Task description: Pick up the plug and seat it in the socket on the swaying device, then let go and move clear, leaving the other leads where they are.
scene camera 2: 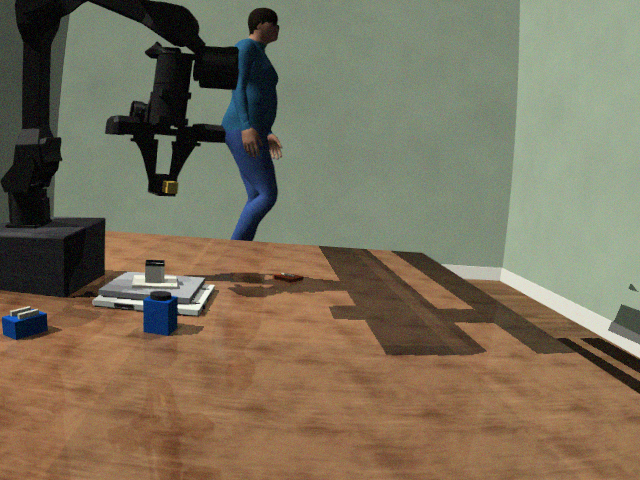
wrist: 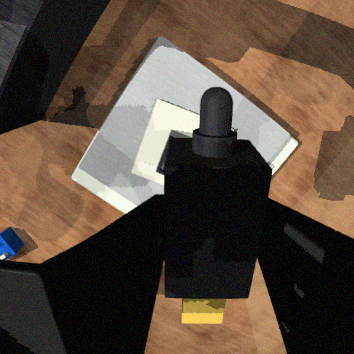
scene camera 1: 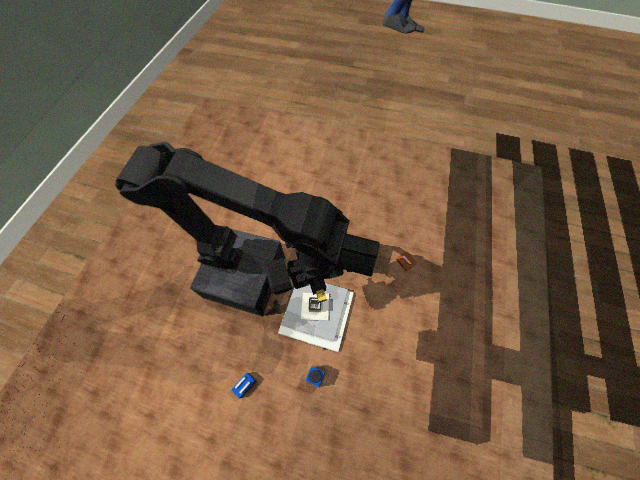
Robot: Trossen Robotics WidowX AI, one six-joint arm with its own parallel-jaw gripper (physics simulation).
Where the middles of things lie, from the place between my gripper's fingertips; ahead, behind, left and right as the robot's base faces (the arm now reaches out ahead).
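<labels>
The device (scene camera 1: 304,313) is 14 cm below my hand and 2 cm to the right of it. As for the plug (wrist: 215,186), I see it 1 cm to the right of my hand; going by their middles, the plug is the nearest to my hand of the things named here.
</labels>
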